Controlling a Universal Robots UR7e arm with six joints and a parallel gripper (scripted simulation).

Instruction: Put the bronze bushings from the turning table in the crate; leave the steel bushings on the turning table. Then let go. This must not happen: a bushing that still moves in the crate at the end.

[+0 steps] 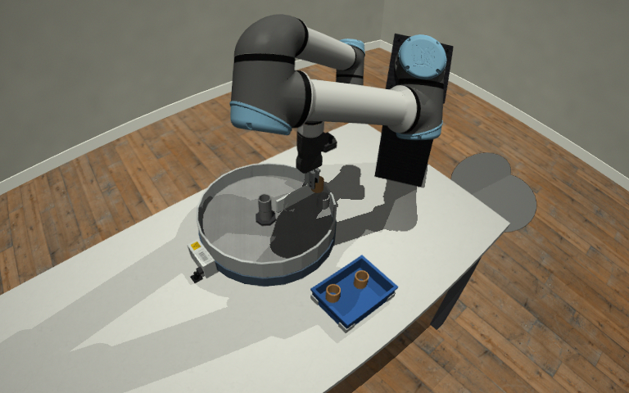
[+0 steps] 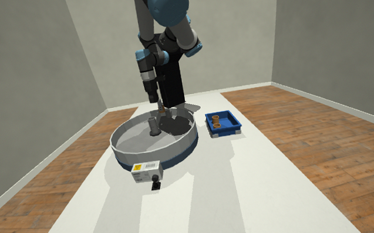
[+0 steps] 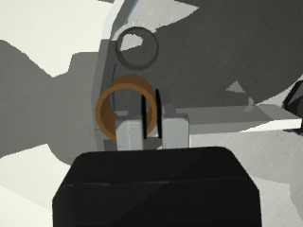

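Right now the blue crate is 20 mm behind my hand, 350 mm to the left of it and 100 mm below it. Round my hand: round turning table 160 mm ahead, 50 mm to the left, 70 mm below.
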